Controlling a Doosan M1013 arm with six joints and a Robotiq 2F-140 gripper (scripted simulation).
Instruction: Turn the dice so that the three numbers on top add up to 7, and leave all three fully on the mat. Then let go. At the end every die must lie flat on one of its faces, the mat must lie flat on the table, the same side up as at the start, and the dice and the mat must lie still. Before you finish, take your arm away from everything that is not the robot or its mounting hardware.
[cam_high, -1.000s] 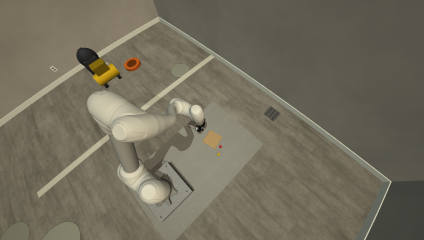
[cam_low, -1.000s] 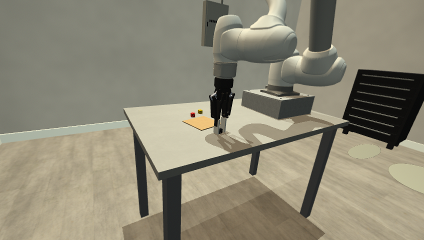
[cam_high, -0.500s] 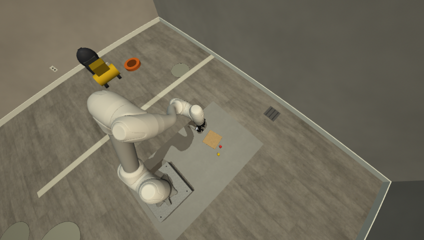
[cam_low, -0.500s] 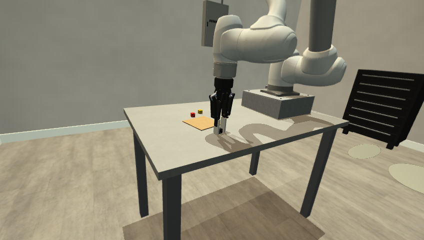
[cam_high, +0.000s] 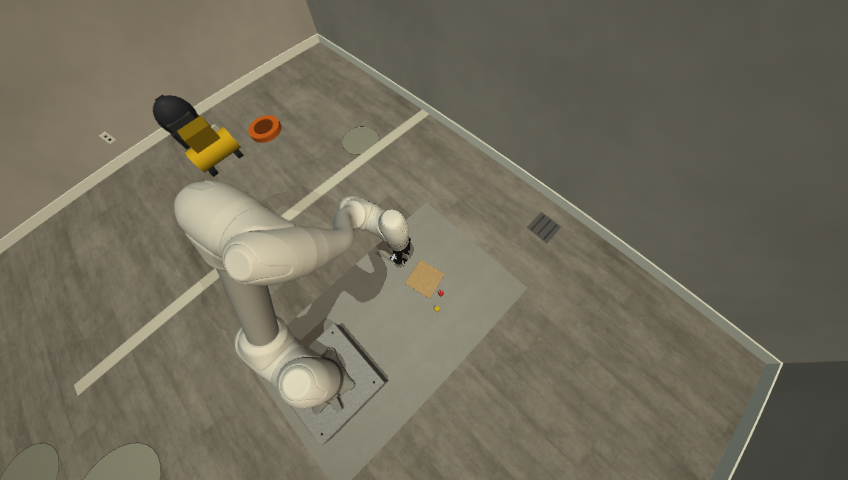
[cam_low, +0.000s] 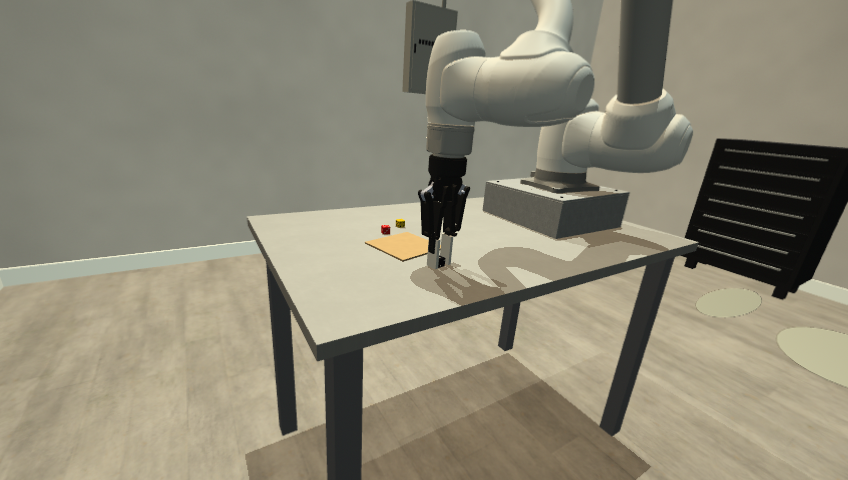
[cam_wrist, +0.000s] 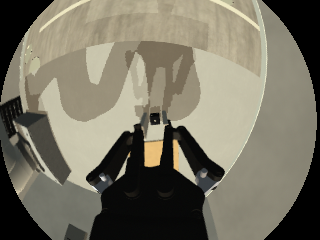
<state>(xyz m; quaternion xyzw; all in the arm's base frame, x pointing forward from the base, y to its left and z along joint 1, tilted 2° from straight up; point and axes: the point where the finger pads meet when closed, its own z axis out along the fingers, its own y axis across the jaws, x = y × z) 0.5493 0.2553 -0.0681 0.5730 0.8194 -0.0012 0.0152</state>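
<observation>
My gripper is now 2 cm above the small white die. From my hand the other things lie so: tan mat (3 cm ahead, 13 cm to the right, 3 cm below); then yellow die (1 cm behind, 28 cm to the right, 2 cm below); then red die (5 cm ahead, 24 cm to the right, 2 cm below).
</observation>
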